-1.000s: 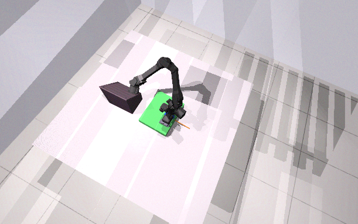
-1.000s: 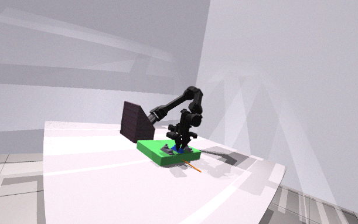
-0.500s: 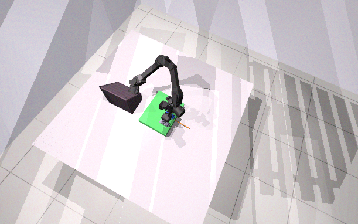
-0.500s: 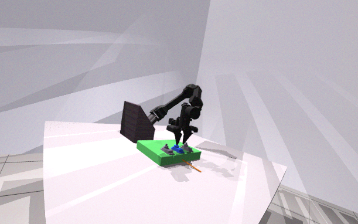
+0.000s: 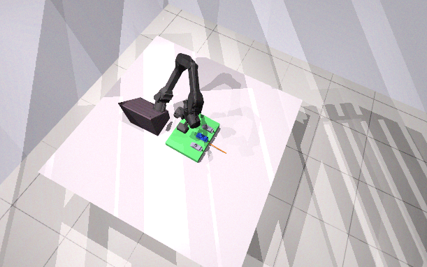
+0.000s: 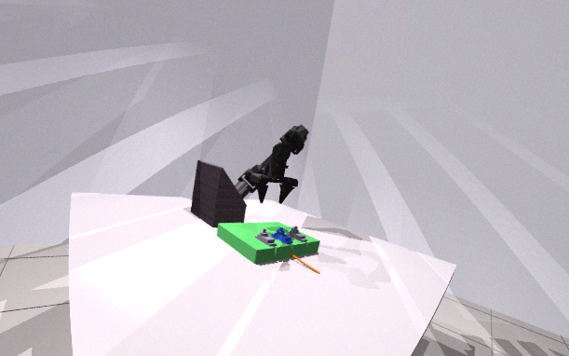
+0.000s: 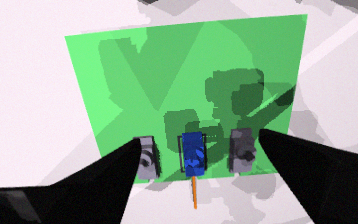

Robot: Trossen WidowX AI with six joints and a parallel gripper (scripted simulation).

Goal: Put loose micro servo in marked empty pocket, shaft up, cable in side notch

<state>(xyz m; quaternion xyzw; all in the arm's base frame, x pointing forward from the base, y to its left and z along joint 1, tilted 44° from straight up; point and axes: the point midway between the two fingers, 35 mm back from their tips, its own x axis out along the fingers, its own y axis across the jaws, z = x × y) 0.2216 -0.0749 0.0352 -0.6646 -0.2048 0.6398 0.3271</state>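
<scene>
The green deck is 13 cm below my gripper tip and 2 cm behind it.
</scene>
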